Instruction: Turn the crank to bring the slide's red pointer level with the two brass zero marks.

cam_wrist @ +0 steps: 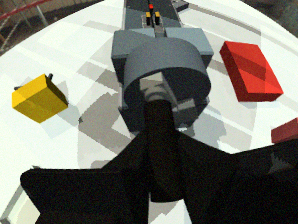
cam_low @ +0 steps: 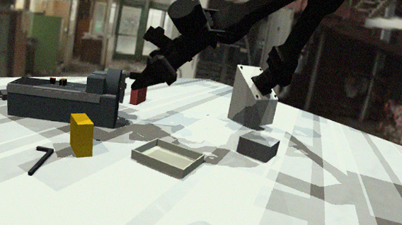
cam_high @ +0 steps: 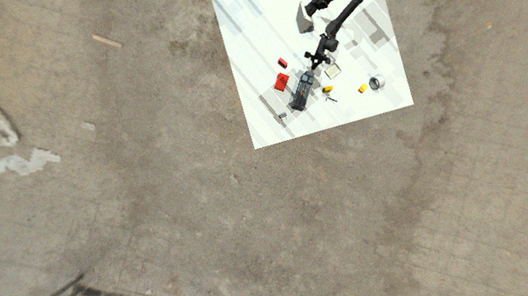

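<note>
My gripper tip is now 140 mm short of the red pointer, 140 mm to the left of it and 10 mm above it. The rest, counted from my gripper tip: shallow grey tray: 50 mm ahead, 180 mm to the left, 80 mm below; dark crank handle: 10 mm behind, 10 mm to the left, 30 mm above; yellow block: 170 mm ahead, 70 mm to the left, 60 mm below.
</note>
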